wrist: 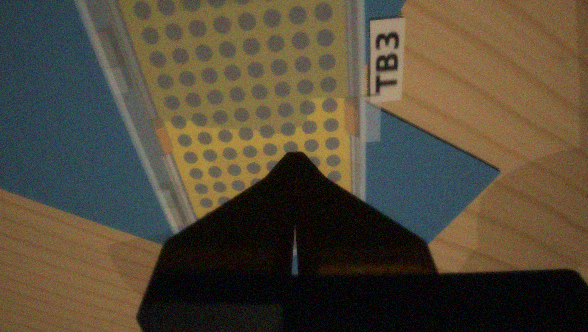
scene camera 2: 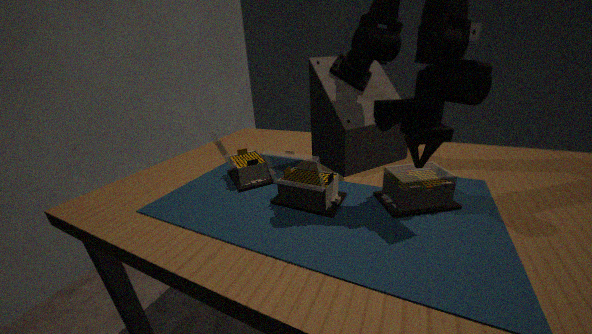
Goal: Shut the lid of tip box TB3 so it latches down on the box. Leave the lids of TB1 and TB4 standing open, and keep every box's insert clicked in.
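Note:
Tip box TB3 is the right-hand box on the mat, with its yellow insert showing through the clear lid. The lid lies down over the box; I cannot tell whether it is latched. My gripper is shut and empty, pointing down with its tips at or just above the lid, toward the back edge in the scene view. It hides part of TB3 in the wrist view. Two other boxes, the middle box and the left box, have clear lids standing open and yellow inserts inside. Their labels are not readable.
The boxes stand on a blue mat on the wooden table. A grey block with a sloped face stands behind the boxes. The TB3 label shows beside the box.

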